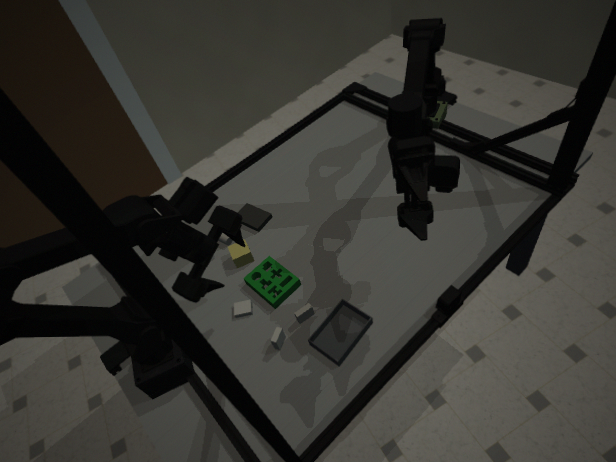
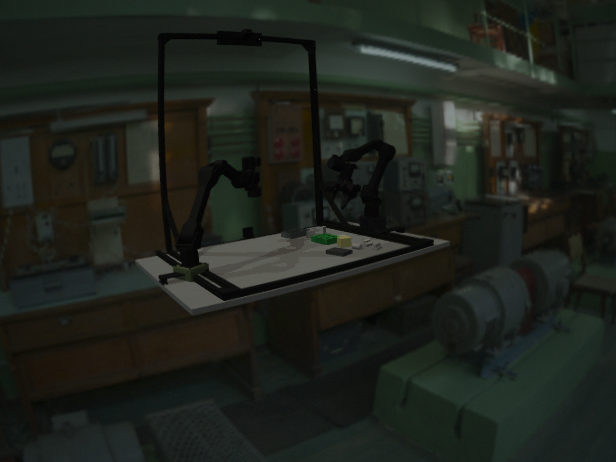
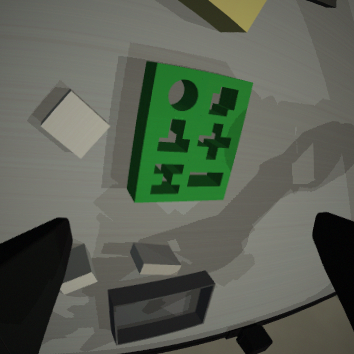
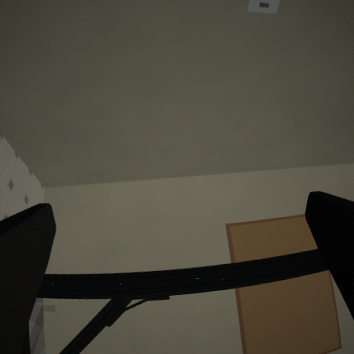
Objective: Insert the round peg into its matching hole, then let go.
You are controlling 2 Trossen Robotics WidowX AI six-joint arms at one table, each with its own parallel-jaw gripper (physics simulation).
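The green board (image 1: pixel 276 283) (image 2: pixel 320 239) (image 3: pixel 195 120) lies flat on the table with several shaped holes. Its round hole (image 1: pixel 256 275) (image 3: pixel 190 95) has nothing in it. Small pale pieces (image 2: pixel 357 246) (image 1: pixel 226 240) lie near the yellow block; they are tiny or partly covered by my left arm, so I cannot tell which is the round peg. My left gripper (image 1: pixel 233 265) (image 3: pixel 196 229) is open and empty, above the table near the yellow block and the board. My right gripper (image 1: pixel 425 220) (image 4: pixel 182 211) is open and empty, raised above the table and facing the wall.
A yellow block (image 1: pixel 240 252) (image 2: pixel 343 241) stands beside the board, with a dark flat block (image 1: pixel 255 217) (image 2: pixel 339 251) nearby. Pale pieces (image 1: pixel 243 308) (image 1: pixel 304 312) (image 1: pixel 277 337) lie around the board. A dark tray (image 1: pixel 316 347) is beyond them. Black rails and posts edge the table.
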